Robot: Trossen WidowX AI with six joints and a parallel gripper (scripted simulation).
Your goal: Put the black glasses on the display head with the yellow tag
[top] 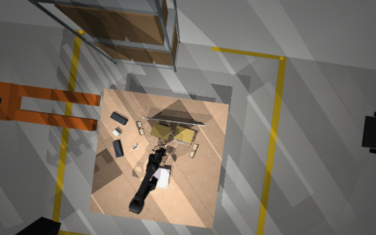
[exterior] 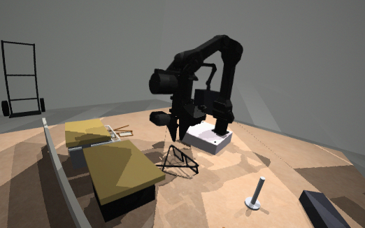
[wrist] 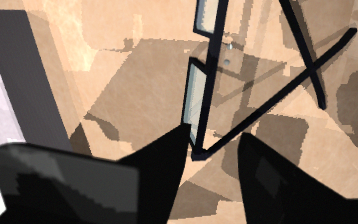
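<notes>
The grey peg is 280 mm to the left of my gripper tip, 50 mm below it and 30 mm behind it. Round my gripper tip: white cube 500 mm to the left, 70 mm ahead, 50 mm below; long white rail 340 mm ahead, 30 mm to the right, 20 mm below.
</notes>
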